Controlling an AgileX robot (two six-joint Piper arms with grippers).
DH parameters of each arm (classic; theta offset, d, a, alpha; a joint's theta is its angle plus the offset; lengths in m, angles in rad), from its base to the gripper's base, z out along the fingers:
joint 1: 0 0.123 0 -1.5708
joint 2: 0.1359 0 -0.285 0
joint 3: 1.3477 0 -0.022 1.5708
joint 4: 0 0.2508 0 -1.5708
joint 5: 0 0 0.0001 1.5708
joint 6: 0 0.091 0 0
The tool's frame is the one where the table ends.
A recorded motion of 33 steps. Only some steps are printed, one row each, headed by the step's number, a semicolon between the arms.
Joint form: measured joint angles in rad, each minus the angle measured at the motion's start. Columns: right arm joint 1, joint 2, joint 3, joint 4, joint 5, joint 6; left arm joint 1, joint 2, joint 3, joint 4, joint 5, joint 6.
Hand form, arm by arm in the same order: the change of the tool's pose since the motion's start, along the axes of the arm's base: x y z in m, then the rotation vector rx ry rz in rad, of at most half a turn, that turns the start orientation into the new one. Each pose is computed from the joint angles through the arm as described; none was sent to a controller.
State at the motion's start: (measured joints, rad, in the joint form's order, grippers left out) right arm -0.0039 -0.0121 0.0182 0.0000 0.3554 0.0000; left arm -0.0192 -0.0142 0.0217 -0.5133 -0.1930 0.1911
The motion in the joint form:
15: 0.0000 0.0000 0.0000 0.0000 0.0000 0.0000; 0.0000 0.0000 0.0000 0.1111 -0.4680 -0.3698
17: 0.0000 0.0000 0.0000 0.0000 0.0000 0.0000; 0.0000 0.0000 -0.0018 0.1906 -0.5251 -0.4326
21: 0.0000 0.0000 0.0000 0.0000 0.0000 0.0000; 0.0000 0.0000 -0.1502 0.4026 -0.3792 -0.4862
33: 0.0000 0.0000 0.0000 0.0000 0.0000 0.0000; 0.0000 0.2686 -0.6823 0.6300 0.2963 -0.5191
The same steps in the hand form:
15: 0.0000 0.0000 0.0000 0.0000 0.0000 0.0000; -0.0200 0.0137 0.0347 -0.2445 -0.4774 0.0471
17: 0.0000 0.0000 0.0000 0.0000 0.0000 0.0000; -0.0240 0.0109 0.0404 -0.2197 -0.5455 0.0169
21: 0.0000 0.0000 0.0000 0.0000 0.0000 0.0000; -0.0336 -0.0024 0.0795 -0.0580 -0.5554 -0.0676
33: 0.0000 0.0000 0.0000 0.0000 0.0000 0.0000; -0.0223 -0.0070 0.1825 0.1203 -0.1392 -0.0460

